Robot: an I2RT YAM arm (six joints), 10 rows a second.
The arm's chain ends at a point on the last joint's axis. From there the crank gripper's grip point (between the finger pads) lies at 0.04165 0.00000 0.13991 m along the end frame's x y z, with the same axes.
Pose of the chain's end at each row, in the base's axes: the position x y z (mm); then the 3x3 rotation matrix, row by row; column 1 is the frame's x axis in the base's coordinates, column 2 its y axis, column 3 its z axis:
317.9 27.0 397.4; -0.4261 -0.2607 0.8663; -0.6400 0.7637 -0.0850; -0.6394 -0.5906 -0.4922
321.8 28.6 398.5; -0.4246 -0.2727 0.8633; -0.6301 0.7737 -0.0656; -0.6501 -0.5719 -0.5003
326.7 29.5 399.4; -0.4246 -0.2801 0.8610; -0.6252 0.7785 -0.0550; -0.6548 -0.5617 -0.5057
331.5 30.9 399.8; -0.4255 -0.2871 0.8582; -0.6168 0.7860 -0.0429; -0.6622 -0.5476 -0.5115
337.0 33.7 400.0; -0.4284 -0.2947 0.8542; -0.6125 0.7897 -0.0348; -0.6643 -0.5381 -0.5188
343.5 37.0 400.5; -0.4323 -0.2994 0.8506; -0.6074 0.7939 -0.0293; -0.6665 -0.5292 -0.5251
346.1 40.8 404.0; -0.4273 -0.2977 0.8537; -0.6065 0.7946 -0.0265; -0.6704 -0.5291 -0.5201
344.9 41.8 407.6; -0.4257 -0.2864 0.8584; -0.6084 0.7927 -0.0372; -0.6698 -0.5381 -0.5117
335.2 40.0 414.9; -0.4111 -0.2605 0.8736; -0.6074 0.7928 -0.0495; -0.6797 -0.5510 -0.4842
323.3 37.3 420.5; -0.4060 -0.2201 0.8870; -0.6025 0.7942 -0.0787; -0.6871 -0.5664 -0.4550
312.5 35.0 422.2; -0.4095 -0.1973 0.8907; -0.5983 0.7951 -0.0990; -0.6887 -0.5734 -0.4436
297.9 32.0 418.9; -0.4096 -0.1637 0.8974; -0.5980 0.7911 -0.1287; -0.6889 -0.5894 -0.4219
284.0 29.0 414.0; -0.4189 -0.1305 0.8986; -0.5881 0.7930 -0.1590; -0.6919 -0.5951 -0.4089
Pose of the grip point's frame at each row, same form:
421.4 -11.5 301.9; -0.4261 -0.2607 0.8663; -0.6400 0.7637 -0.0850; -0.6394 -0.5906 -0.4922
424.9 -6.8 301.4; -0.4246 -0.2727 0.8633; -0.6301 0.7737 -0.0656; -0.6501 -0.5719 -0.5003
429.5 -4.2 301.4; -0.4246 -0.2801 0.8610; -0.6252 0.7785 -0.0550; -0.6548 -0.5617 -0.5057
433.8 -0.8 300.7; -0.4255 -0.2871 0.8582; -0.6168 0.7860 -0.0429; -0.6622 -0.5476 -0.5115
438.7 3.3 299.7; -0.4284 -0.2947 0.8542; -0.6125 0.7897 -0.0348; -0.6643 -0.5381 -0.5188
444.5 7.6 299.3; -0.4323 -0.2994 0.8506; -0.6074 0.7939 -0.0293; -0.6665 -0.5292 -0.5251
447.7 11.8 303.3; -0.4273 -0.2977 0.8537; -0.6065 0.7946 -0.0265; -0.6704 -0.5291 -0.5201
447.3 11.3 308.1; -0.4257 -0.2864 0.8584; -0.6084 0.7927 -0.0372; -0.6698 -0.5381 -0.5117
440.3 7.8 318.8; -0.4111 -0.2605 0.8736; -0.6074 0.7928 -0.0495; -0.6797 -0.5510 -0.4842
430.5 1.2 328.2; -0.4060 -0.2201 0.8870; -0.6025 0.7942 -0.0787; -0.6871 -0.5664 -0.4550
420.1 -3.8 331.5; -0.4095 -0.1973 0.8907; -0.5983 0.7951 -0.0990; -0.6887 -0.5734 -0.4436
406.4 -10.9 331.2; -0.4096 -0.1637 0.8974; -0.5980 0.7911 -0.1287; -0.6889 -0.5894 -0.4219
392.3 -17.7 328.0; -0.4189 -0.1305 0.8986; -0.5881 0.7930 -0.1590; -0.6919 -0.5951 -0.4089

